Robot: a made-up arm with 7 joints.
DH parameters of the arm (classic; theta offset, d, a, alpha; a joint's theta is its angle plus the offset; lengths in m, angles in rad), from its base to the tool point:
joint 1: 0 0.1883 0 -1.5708
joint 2: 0 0 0 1.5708
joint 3: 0 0.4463 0.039 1.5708
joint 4: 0 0 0.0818 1.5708
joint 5: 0 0.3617 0 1.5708
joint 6: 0 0 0.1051 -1.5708
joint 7: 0 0.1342 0 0
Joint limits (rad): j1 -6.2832..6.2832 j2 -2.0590..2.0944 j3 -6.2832..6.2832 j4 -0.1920..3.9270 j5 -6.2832..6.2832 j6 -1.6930..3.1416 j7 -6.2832..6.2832
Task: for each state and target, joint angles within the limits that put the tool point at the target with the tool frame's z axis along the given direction. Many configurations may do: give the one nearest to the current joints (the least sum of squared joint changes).
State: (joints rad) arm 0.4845 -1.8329 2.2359 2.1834 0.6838 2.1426 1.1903
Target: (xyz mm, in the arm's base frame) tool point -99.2 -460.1 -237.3 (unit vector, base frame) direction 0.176 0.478 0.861
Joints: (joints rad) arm 1.1751 -1.9158 3.2898 2.2738 0.3888 2.9489 1.1903
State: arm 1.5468 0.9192 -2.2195 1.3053 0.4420 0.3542 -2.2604
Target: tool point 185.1 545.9 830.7 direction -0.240 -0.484 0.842
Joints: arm 1.2335 1.3741 -3.1520 1.9032 -0.0875 0.7044 -2.2604
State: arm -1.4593 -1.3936 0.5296 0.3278 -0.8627 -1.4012 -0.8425
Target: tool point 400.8 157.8 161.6 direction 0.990 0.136 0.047
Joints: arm -2.0176 -2.0254 1.1757 0.3720 -0.0594 -1.6930 -0.8425
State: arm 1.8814 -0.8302 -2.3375 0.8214 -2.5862 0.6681 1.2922
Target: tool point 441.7 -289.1 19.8 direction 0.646 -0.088 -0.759
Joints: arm 1.6955 -1.0631 -2.2853 1.0565 -2.6511 0.3235 1.2922
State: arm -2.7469 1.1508 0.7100 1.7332 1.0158 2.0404 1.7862
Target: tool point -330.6 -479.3 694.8 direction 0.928 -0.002 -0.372
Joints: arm -2.7229 0.6370 0.8351 2.4413 0.8756 2.2545 1.7862
